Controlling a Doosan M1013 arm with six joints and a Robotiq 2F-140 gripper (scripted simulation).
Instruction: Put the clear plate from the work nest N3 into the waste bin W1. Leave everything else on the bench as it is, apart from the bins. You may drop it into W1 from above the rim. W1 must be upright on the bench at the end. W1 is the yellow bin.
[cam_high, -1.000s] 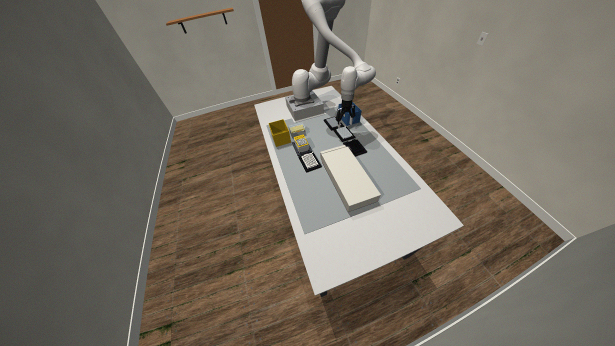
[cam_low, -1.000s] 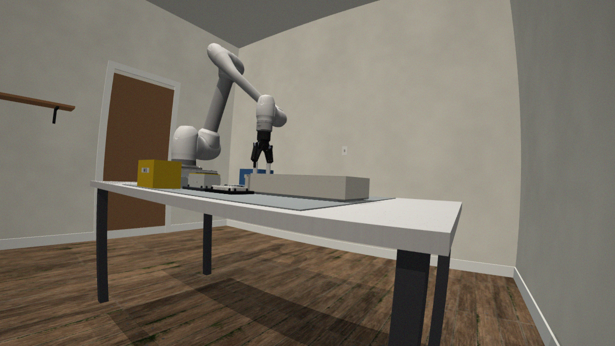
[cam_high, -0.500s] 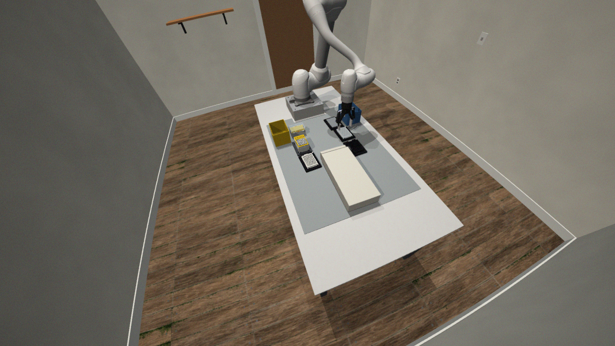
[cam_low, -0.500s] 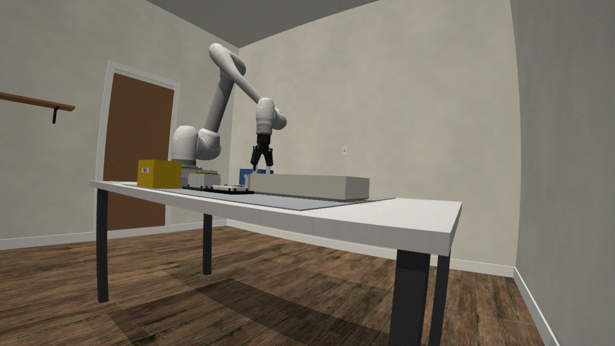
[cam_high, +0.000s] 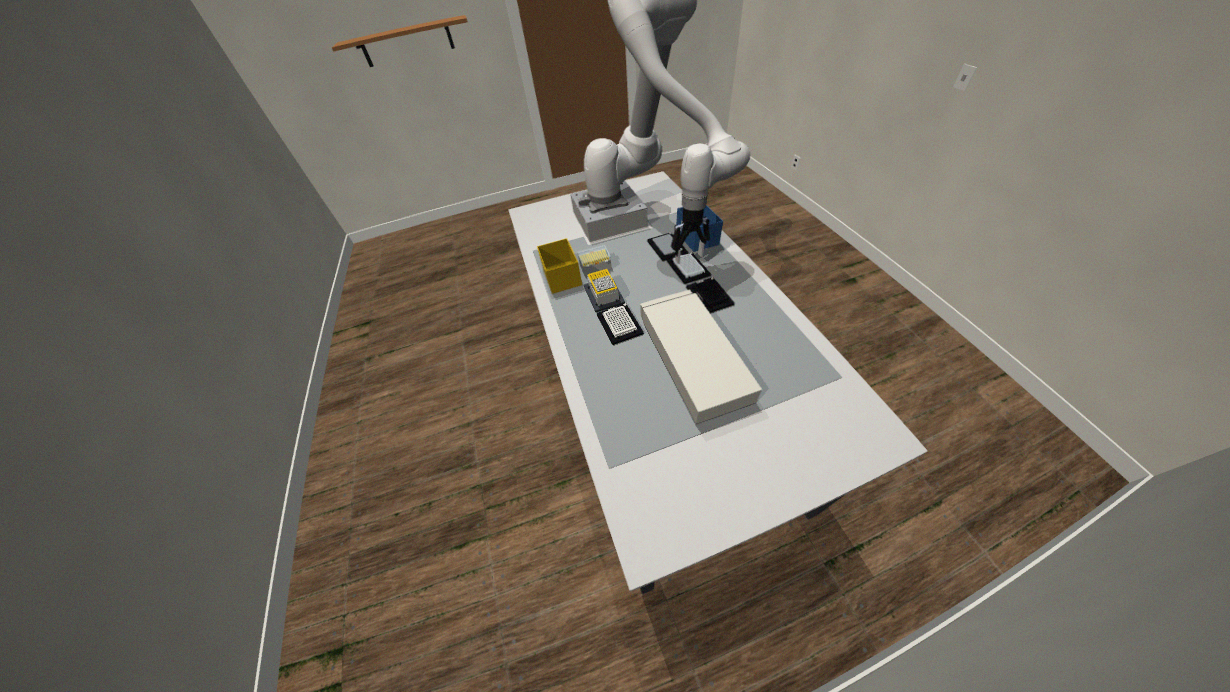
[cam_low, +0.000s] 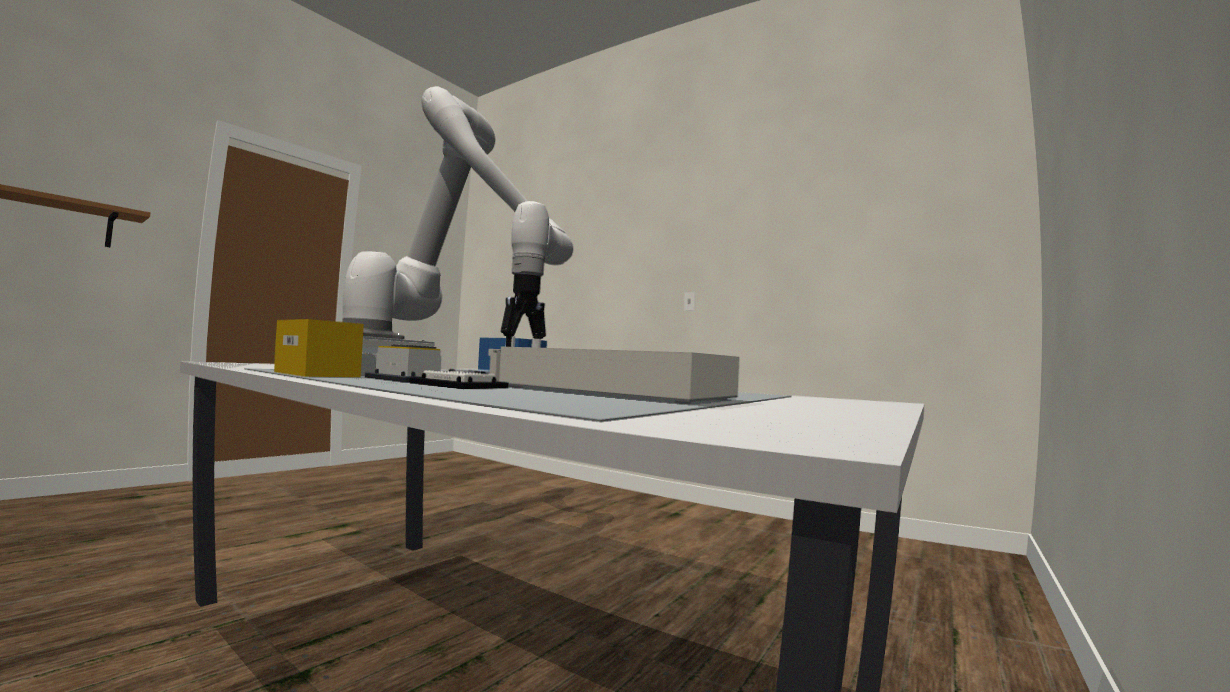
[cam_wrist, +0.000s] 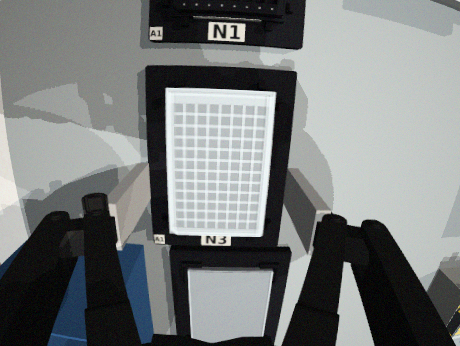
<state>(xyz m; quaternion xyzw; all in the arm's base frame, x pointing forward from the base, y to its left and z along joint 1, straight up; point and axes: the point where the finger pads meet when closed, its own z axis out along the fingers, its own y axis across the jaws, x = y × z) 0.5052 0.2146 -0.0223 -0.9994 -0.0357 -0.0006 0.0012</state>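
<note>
Right now my hand is 60 mm above the clear plate. The rest, counted from my hand: white plate 360 mm to the right, 200 mm ahead, 60 mm below; then yellow tip rack 380 mm to the right, 20 mm below, 20 mm ahead; then blue bin 190 mm behind, 130 mm to the left, 40 mm below.
</note>
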